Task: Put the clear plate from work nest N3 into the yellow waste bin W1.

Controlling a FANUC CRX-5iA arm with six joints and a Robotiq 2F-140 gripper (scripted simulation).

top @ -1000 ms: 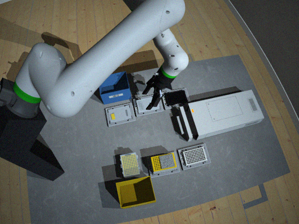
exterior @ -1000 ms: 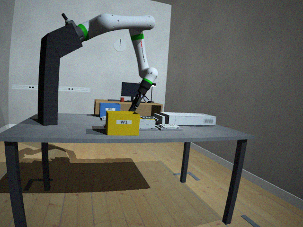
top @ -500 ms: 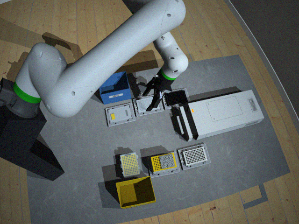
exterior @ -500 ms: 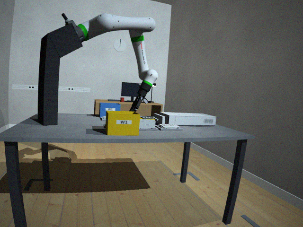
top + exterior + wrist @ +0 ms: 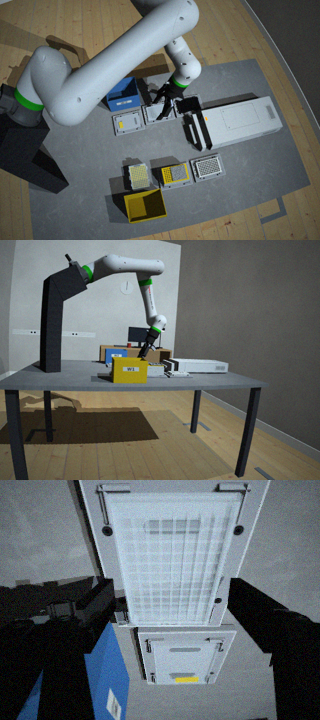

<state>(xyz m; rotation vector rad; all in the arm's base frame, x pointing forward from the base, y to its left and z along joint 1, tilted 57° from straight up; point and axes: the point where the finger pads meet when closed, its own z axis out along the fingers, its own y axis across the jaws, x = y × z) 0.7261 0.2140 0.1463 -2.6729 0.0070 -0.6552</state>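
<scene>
The clear plate is 3 cm below my hand. From my hand the other things lie so: N3 label (7 cm behind, 4 cm below, 1 cm to the right); black plate (17 cm ahead, 3 cm to the left, 3 cm below); blue bin (19 cm behind, 11 cm to the left, 1 cm below).
</scene>
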